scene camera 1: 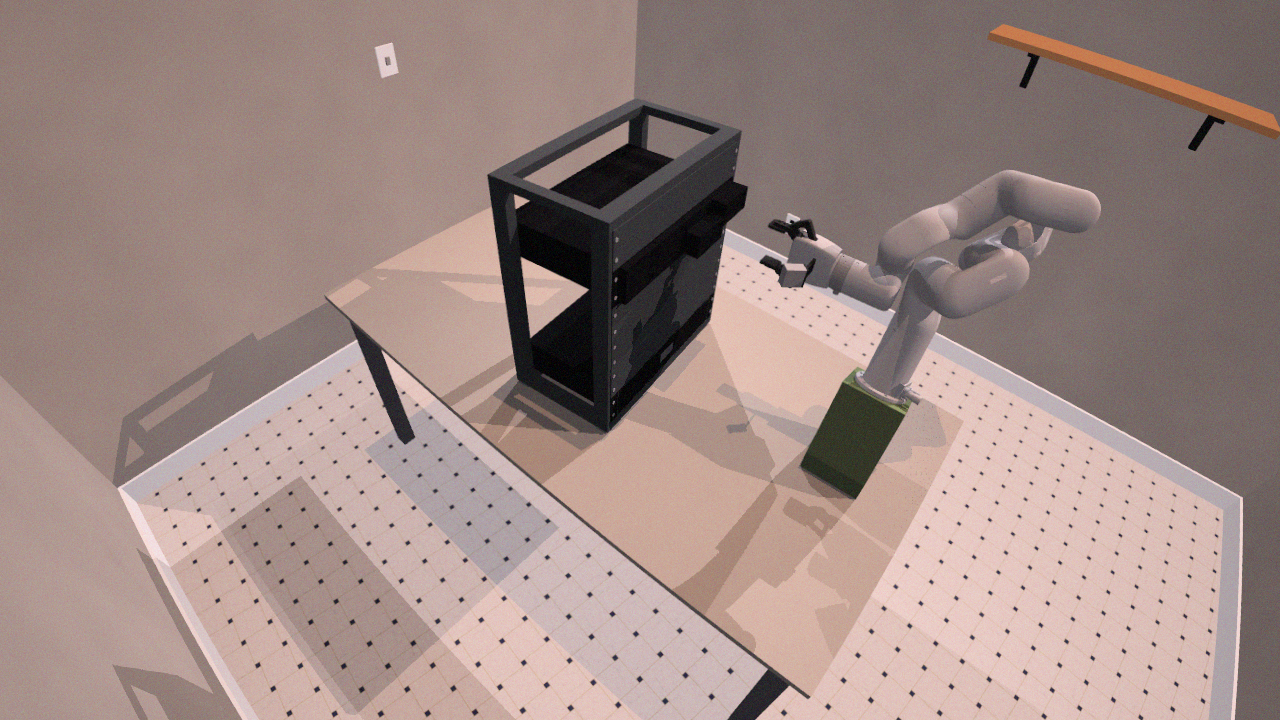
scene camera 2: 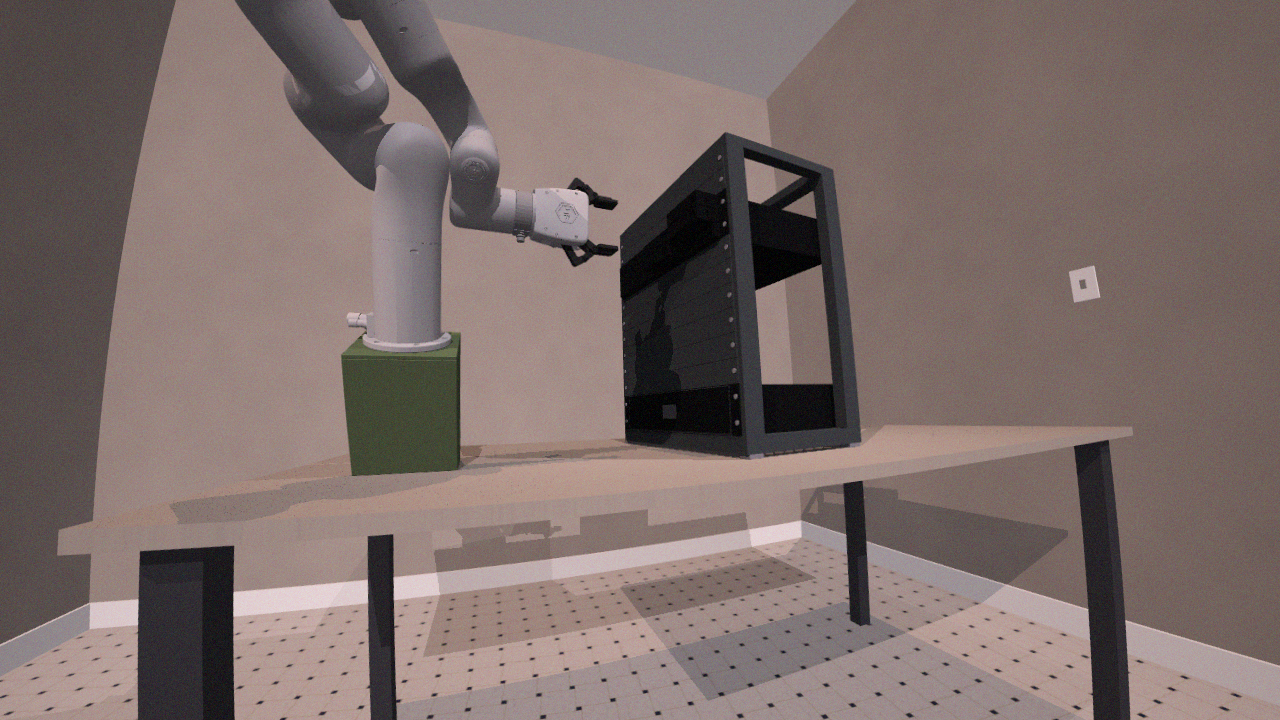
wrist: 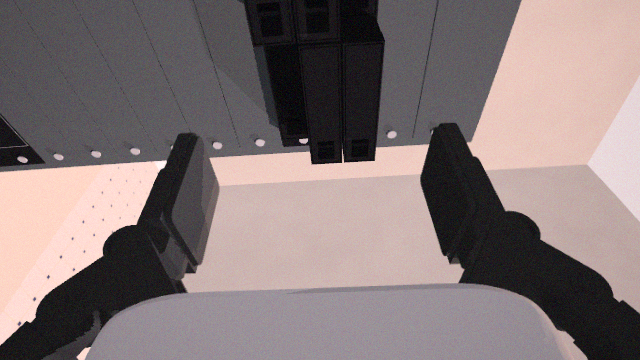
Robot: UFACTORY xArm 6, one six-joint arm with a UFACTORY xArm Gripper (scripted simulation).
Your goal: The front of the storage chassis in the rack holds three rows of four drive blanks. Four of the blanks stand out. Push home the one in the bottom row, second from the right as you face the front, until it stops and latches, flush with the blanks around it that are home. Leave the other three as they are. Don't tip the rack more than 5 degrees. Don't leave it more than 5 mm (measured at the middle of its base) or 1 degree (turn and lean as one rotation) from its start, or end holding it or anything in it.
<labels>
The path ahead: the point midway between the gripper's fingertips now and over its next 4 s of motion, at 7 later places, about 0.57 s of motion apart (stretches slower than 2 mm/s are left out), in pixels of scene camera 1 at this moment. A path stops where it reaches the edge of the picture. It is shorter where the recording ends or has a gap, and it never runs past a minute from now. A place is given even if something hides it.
My gripper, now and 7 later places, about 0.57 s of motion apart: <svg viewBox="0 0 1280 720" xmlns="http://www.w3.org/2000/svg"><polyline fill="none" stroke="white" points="766,241 767,240 760,241 732,247 726,247 741,227 748,216 744,217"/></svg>
</labels>
